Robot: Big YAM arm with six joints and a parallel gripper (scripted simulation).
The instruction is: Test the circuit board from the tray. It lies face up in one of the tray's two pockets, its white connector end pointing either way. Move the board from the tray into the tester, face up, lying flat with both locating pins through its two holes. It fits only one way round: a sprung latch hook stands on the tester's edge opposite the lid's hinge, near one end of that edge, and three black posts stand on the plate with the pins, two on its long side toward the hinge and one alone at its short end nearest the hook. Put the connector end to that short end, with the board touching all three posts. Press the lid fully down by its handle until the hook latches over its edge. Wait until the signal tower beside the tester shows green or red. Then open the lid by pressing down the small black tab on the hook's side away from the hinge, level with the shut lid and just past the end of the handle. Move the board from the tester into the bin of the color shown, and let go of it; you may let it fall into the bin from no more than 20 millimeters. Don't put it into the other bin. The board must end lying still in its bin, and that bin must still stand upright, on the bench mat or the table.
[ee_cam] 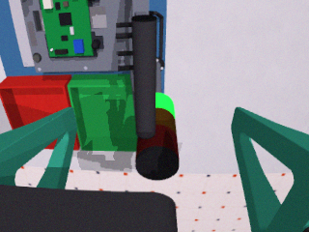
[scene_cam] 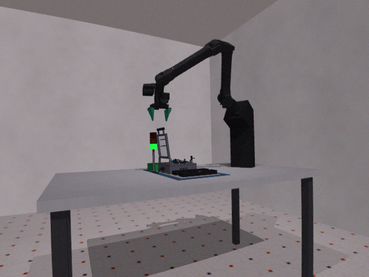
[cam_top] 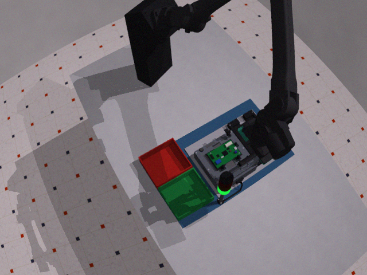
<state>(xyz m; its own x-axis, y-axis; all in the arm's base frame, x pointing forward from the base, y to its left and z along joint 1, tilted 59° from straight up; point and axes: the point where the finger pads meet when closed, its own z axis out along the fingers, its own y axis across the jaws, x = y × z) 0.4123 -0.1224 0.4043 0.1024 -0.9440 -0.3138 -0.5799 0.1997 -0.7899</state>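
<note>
Now: hand 13 cm past the green circuit board, 2 cm to the left of it and 25 cm above it. The rest, counted from my hand: latch hook: 20 cm behind, 2 cm to the left, 24 cm below; then tester lid: 2 cm behind, 1 cm to the right, 14 cm below; then tester plate: 12 cm behind, 2 cm to the right, 26 cm below.
</note>
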